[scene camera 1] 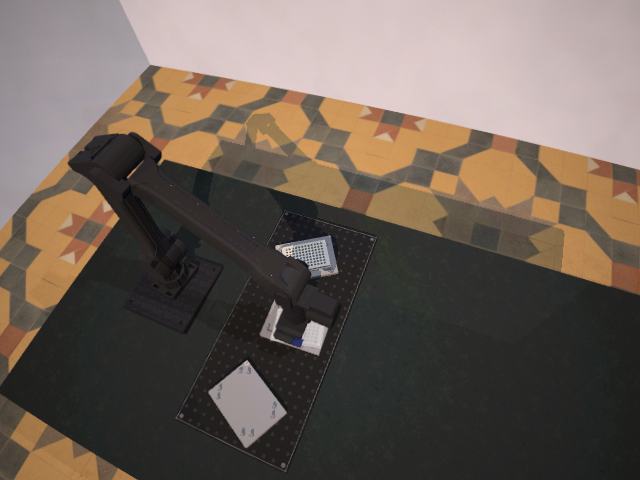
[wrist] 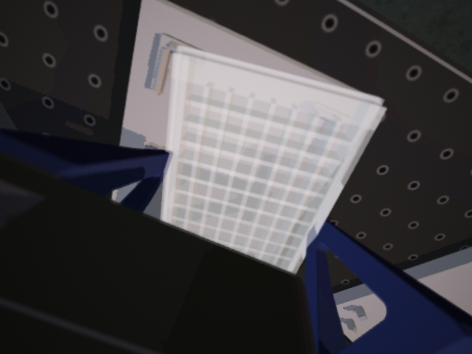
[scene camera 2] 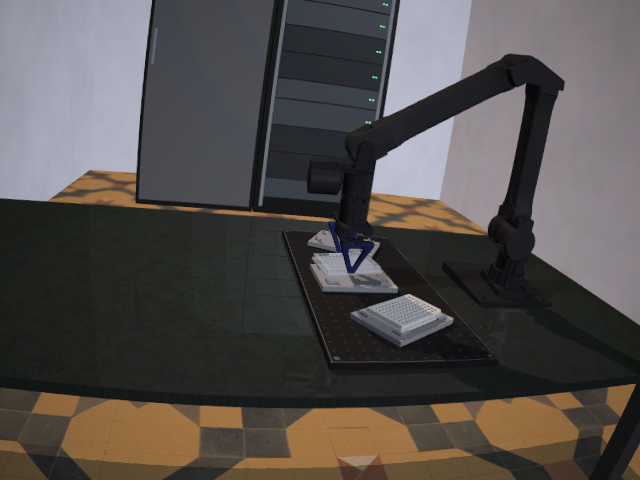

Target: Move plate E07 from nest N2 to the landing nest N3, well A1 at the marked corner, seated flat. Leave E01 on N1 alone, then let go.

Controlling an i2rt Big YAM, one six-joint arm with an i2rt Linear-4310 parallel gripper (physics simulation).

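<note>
Plate E07 (scene camera 1: 315, 334) (scene camera 2: 330, 262) (wrist: 259, 159) is a clear multi-well plate. It hangs just above the grey nest N2 (scene camera 1: 267, 327) (scene camera 2: 379, 284) (wrist: 141, 110) in the middle of the black breadboard (scene camera 1: 356, 248) (scene camera 2: 330, 330), turned a little against the nest's outline. My gripper (scene camera 1: 296, 341) (scene camera 2: 352, 259) (wrist: 244, 195) has its blue fingers on the plate's two long sides and is shut on it. Nest N3 (scene camera 1: 247, 404) (scene camera 2: 321, 240) (wrist: 438, 282) lies bare at the board's other end. Plate E01 (scene camera 1: 310, 252) (scene camera 2: 404, 311) sits on nest N1.
The arm's base (scene camera 1: 172, 296) (scene camera 2: 490, 289) stands on the dark table beside the board. A grey cabinet (scene camera 2: 207, 103) and an equipment rack (scene camera 2: 330, 77) stand behind the table.
</note>
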